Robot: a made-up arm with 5 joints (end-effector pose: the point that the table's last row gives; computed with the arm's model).
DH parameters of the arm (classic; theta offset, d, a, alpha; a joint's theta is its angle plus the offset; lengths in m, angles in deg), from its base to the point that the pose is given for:
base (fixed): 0 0.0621 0 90
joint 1: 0 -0.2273 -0.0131 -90
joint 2: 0 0.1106 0.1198 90
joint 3: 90 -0.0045 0.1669 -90
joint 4: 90 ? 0.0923 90
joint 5: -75.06 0 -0.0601 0
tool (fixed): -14.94 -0.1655 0 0
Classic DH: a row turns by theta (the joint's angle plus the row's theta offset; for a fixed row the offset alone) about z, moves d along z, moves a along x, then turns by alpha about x.
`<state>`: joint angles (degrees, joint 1 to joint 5).
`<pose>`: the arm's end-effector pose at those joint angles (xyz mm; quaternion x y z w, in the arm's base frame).
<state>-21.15 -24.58 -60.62 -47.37 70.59</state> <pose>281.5 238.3 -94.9 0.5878 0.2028 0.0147 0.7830</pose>
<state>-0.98 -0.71 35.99 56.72 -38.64</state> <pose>261.1 154.0 252.3 -0.3425 -0.3976 -0.4170 0.7421</pose>
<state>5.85 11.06 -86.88 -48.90 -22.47</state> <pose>210.9 469.1 33.8 0.1249 0.6530 -0.3430 0.6636</pose>
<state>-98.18 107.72 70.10 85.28 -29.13</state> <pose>269.7 400.7 -68.3 0.1844 0.0990 -0.0902 0.9737</pose>
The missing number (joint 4, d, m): -0.2274
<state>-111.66 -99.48 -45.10 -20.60 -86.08</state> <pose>-41.7 -114.0 -66.7 0.6313 -0.1065 0.6800 0.3573</pose>
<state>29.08 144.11 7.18 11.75 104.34</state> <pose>-349.8 439.2 27.2 0.2795 -0.0485 -0.7793 0.5588</pose>
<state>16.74 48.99 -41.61 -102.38 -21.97</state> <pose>97.7 657.5 324.7 0.4783 0.5053 -0.0633 0.7155</pose>
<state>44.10 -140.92 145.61 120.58 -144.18</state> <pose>-112.9 498.6 164.3 0.4392 0.2123 -0.4367 0.7558</pose>
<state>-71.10 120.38 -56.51 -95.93 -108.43</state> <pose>-36.0 604.4 485.2 -0.6224 0.7405 0.0904 0.2368</pose>
